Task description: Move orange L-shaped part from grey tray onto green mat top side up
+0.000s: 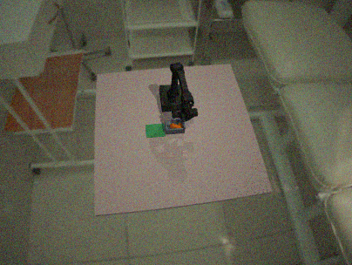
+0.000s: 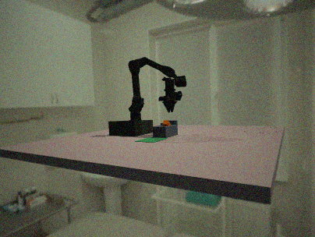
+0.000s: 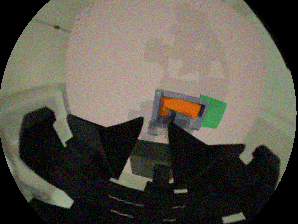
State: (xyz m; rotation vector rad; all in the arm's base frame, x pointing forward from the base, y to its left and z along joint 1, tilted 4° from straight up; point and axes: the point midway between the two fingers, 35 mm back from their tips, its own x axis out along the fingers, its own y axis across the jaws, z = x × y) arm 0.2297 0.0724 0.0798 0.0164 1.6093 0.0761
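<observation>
Now: gripper tip 4 cm to the left of the orange L-shaped part and 10 cm above it. Also, from my gripper tip: green mat 1 cm ahead, 22 cm to the right, 16 cm below.
</observation>
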